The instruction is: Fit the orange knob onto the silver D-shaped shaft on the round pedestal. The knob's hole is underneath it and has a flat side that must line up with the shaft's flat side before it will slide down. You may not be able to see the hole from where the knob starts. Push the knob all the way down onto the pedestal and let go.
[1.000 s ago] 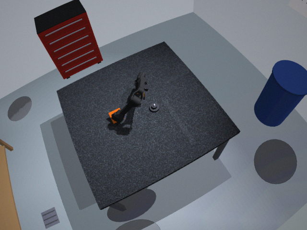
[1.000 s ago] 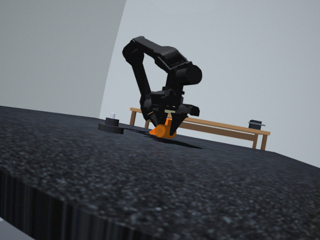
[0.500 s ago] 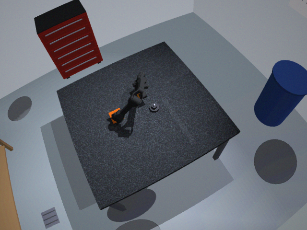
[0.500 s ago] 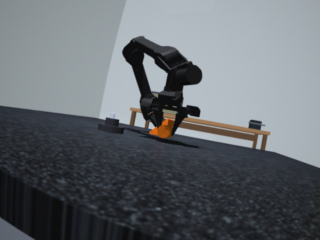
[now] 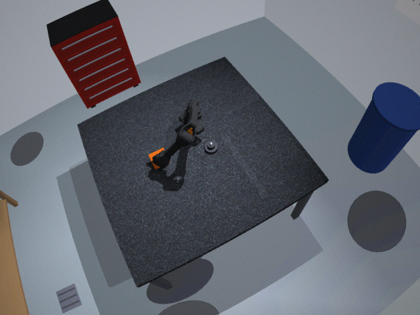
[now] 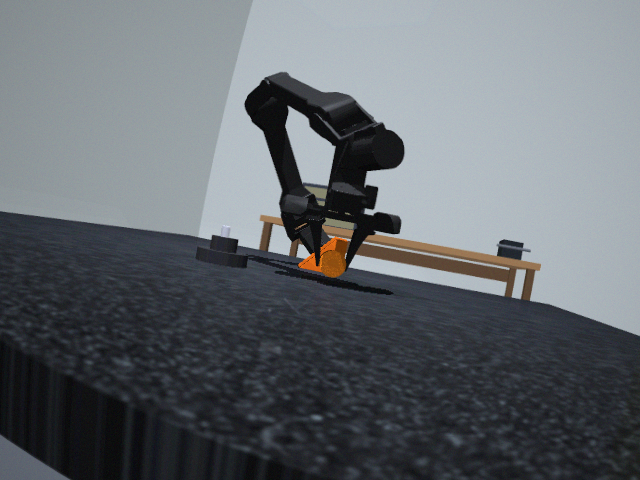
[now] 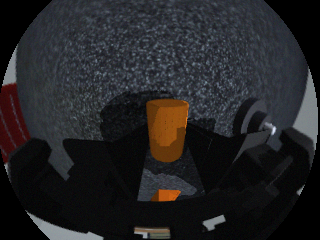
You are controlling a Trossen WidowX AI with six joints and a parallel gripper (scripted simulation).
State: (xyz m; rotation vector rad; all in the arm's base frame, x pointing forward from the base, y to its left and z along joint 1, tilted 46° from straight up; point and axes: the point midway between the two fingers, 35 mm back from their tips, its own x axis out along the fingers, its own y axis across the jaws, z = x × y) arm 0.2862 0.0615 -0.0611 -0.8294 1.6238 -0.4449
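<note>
The orange knob is 1 cm ahead of my gripper tip and 1 cm above it. Also, from my gripper tip: round black pedestal (17 cm to the right, 5 cm ahead, 1 cm above).
</note>
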